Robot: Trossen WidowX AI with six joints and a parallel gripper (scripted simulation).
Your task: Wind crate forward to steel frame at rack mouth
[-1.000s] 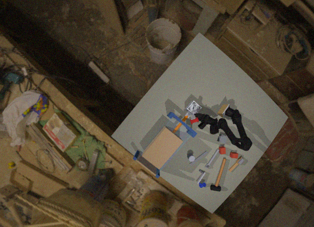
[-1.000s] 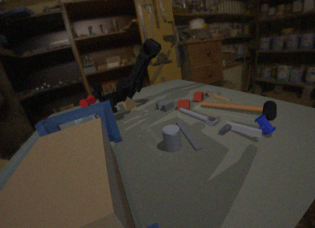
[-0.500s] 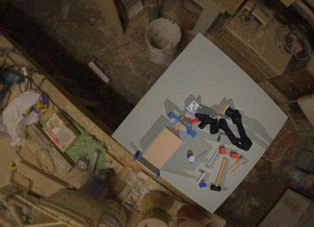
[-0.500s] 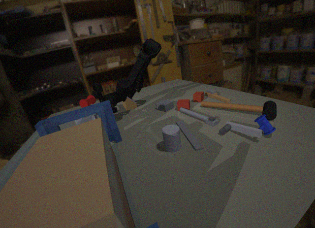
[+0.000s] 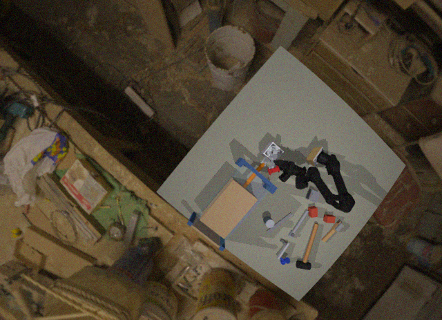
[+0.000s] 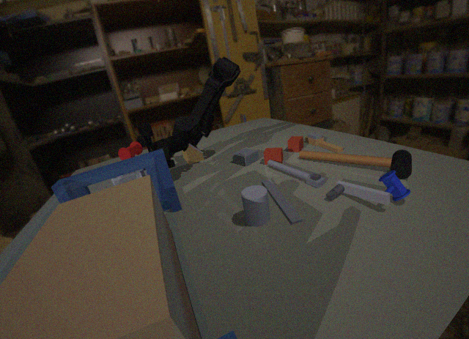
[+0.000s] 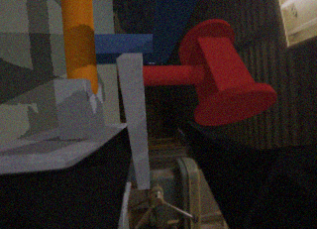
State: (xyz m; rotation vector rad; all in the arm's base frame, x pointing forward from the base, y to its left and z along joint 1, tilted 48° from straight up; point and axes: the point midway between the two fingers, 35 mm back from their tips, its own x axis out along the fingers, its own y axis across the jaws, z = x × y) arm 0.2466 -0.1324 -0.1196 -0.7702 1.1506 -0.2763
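Right now my gripper tip is 2 cm to the right of the red-knobbed handle and 1 cm above it. From my gripper tip the other things lie so: grey winch: 6 cm behind, 3 cm to the right, 10 cm below; then blue steel frame: 11 cm ahead, 2 cm below; then red knob: 4 cm ahead, 4 cm to the left, 2 cm above.
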